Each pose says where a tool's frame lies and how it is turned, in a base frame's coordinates. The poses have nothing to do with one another.
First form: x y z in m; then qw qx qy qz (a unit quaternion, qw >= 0).
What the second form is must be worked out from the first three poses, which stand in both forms.
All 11 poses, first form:
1: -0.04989 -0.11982 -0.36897 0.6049 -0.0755 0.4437 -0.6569
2: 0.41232 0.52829 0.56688 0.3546 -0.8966 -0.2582 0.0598
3: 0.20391 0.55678 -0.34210 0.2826 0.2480 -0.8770 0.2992
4: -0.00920 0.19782 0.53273 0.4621 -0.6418 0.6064 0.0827
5: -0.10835 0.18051 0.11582 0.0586 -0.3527 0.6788 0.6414
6: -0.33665 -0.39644 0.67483 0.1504 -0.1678 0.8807 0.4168
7: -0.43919 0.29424 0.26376 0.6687 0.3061 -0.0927 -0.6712
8: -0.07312 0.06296 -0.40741 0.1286 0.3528 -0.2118 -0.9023
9: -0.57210 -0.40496 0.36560 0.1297 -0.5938 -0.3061 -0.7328
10: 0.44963 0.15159 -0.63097 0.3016 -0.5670 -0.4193 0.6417
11: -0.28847 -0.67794 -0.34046 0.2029 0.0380 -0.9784 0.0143
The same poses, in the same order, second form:
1: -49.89 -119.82 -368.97 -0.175 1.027 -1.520
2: 412.32 528.29 566.88 -2.317 -0.667 0.155
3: 203.91 556.78 -342.10 0.664 -2.348 0.801
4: -9.20 197.82 532.73 -1.578 1.491 0.203
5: -108.35 180.51 115.82 -1.069 2.056 1.943
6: -336.65 -396.44 674.83 -0.482 2.529 1.197
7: -439.19 294.24 263.76 0.690 -0.209 -1.514
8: -73.12 62.96 -407.41 1.026 -0.616 -2.624
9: -572.10 -404.96 365.60 -1.725 -0.889 -2.129
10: 449.63 151.59 -630.97 -1.504 -1.112 1.702
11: -288.47 -677.94 -340.46 0.106 -2.731 0.040
